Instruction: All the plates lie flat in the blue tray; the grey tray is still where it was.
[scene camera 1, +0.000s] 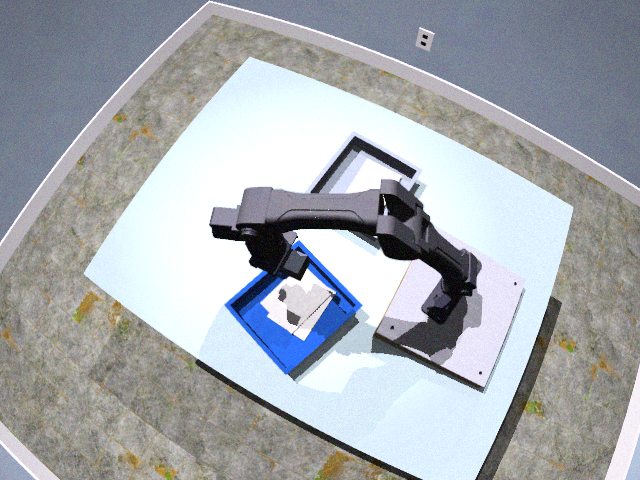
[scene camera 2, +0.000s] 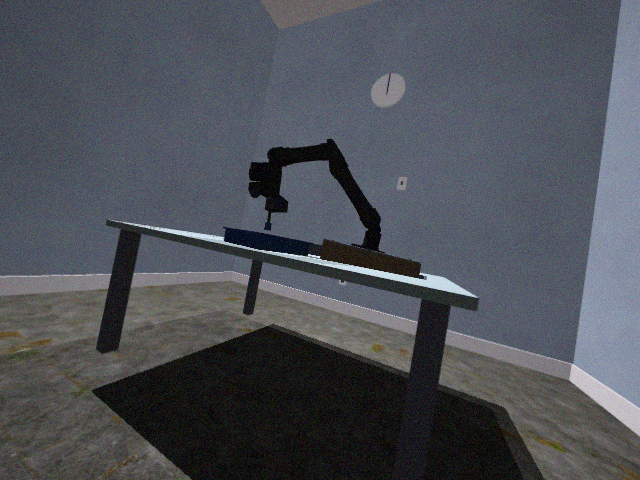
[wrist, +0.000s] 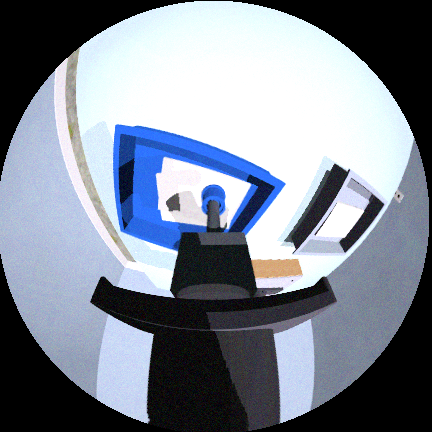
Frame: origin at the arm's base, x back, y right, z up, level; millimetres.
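Where they show: hand, its tool point: (scene camera 1: 283, 274) (scene camera 2: 267, 229) (wrist: 213, 194); arm's base, origin of its link: (scene camera 1: 452, 286) (scene camera 2: 369, 250).
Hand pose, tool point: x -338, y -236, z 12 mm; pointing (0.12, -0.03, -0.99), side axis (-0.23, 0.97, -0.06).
Observation:
Each offset is from my tool point to the top centre of the thing.
My suction cup (scene camera 2: 267, 226) (wrist: 214, 194) points down over the blue tray {dx +61, dy -44, dz -22 mm} (scene camera 1: 255, 338) (scene camera 2: 266, 241) (wrist: 117, 175). Its suction is on, and no plate shows hanging from it. The arm hides the cup in scene camera 1. White plates (scene camera 1: 306, 332) (wrist: 230, 175) overlap inside the blue tray under the cup, turned slightly against each other, with a dark line along one edge. I cannot tell whether the upper one is quite flat or how many there are. A white plate {dx +9, dy +350, dz -58 mm} (scene camera 1: 368, 174) (wrist: 340, 220) lies in the grey tray {dx -7, dy +332, dz -22 mm} (scene camera 1: 387, 150) (wrist: 325, 246), partly hidden by the arm in scene camera 1.
The arm (scene camera 1: 320, 209) (scene camera 2: 338, 165) stands on a pale base board (scene camera 1: 491, 315) (scene camera 2: 369, 259) (wrist: 277, 268) beside the blue tray. The arm's forearm crosses over the near part of the grey tray in scene camera 1. The walls of both trays stand up around the plates.

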